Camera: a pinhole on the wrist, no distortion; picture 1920 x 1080 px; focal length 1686.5 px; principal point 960.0 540.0 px. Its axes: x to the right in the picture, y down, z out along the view. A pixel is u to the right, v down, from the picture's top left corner.
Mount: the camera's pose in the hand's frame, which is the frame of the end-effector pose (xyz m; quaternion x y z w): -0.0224 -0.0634 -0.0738 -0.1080 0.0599 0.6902 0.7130
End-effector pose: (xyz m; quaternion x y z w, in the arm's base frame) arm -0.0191 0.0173 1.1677 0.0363 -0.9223 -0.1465 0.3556
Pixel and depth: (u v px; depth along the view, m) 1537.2 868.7 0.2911
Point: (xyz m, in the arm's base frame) -0.0663 0.1765 1.0106
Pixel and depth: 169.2 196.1 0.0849
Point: -0.0259 -0.0546 1.1220
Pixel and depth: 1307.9 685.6 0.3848
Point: -0.1435 0.1992 0.9534
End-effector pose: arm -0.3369 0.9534 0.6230 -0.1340 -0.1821 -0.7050 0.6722
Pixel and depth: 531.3 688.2 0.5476
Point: -0.4250 1.2675 1.0063
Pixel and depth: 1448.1 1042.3 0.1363
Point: -0.3271 1.0362 0.6347
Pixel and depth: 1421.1 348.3 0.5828
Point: -0.1363 1.1353 1.0578
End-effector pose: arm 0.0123 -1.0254 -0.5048 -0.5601 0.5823 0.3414 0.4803
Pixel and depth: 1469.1 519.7 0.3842
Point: -0.0803 -0.7394 -0.5721
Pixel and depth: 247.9 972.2 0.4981
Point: 0.2188 -0.5639 -0.4427
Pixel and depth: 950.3 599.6 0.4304
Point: 0.0315 -0.6783 -0.5534
